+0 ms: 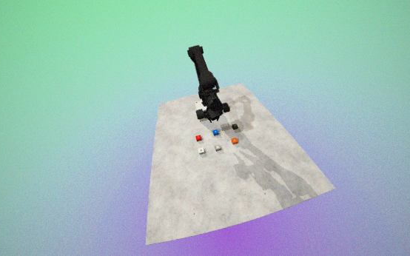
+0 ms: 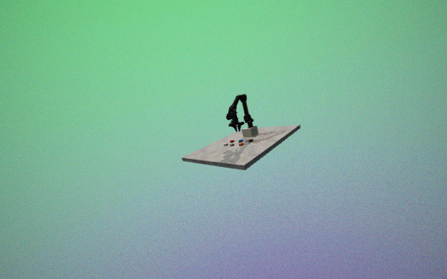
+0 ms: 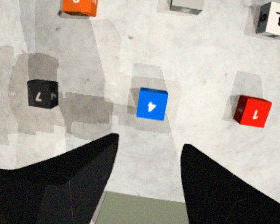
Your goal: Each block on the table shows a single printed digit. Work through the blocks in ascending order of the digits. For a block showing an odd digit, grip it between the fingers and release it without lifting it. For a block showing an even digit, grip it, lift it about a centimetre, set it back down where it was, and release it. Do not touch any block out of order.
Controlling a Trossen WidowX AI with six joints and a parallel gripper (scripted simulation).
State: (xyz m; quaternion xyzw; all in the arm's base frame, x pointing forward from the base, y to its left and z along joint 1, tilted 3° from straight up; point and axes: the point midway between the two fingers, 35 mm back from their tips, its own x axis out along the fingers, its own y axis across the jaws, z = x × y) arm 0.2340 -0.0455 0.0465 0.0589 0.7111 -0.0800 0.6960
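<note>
Now: the white block 140 mm to the right of my gripper tip, 110 mm below it and 80 mm ahead of it. The rest, counted from my gripper tip: grey block (110 mm below, 110 mm ahead, 40 mm to the right); then blue block (110 mm below); then red block (120 mm to the right, 110 mm below, 20 mm behind).
</note>
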